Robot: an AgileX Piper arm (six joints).
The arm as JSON. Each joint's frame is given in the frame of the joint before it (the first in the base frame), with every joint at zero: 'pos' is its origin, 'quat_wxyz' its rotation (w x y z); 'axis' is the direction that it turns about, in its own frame. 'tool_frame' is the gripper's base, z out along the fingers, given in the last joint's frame.
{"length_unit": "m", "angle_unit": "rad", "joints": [
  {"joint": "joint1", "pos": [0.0, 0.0, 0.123], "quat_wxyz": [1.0, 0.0, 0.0, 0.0], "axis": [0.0, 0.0, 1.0]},
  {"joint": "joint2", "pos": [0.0, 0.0, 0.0], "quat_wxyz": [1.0, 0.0, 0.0, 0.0], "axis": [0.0, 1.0, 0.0]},
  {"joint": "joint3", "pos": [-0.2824, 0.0, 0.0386], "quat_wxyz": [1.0, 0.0, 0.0, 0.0], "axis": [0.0, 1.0, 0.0]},
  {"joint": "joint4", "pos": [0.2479, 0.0, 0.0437], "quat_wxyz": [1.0, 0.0, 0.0, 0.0], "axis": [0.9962, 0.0, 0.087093]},
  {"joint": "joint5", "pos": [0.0, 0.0, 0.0], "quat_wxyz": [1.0, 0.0, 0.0, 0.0], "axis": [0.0, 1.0, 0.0]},
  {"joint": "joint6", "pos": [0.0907, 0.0, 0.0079], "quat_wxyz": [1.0, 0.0, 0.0, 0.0], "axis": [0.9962, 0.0, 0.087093]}
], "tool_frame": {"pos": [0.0, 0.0, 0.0], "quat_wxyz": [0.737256, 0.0, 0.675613, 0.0]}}
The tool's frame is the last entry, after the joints.
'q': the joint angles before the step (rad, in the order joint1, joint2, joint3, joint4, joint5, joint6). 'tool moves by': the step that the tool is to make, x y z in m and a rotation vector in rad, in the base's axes. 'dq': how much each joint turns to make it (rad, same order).
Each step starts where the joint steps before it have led.
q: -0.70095 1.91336 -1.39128 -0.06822 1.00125 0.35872
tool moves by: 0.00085 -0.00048 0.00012 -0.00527 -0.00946 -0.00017
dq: -0.00001 0.00002 -0.00001 0.00196 -0.01066 -0.00001
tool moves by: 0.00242 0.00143 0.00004 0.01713 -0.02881 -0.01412
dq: 0.00000 -0.00003 0.00002 0.03467 -0.01097 -0.00001
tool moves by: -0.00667 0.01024 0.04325 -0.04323 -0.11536 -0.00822
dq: 0.00001 -0.11628 0.00211 0.04656 -0.00196 -0.00914
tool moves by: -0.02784 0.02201 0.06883 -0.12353 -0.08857 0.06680
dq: -0.00001 -0.19916 0.00001 -0.01497 0.05214 -0.06706
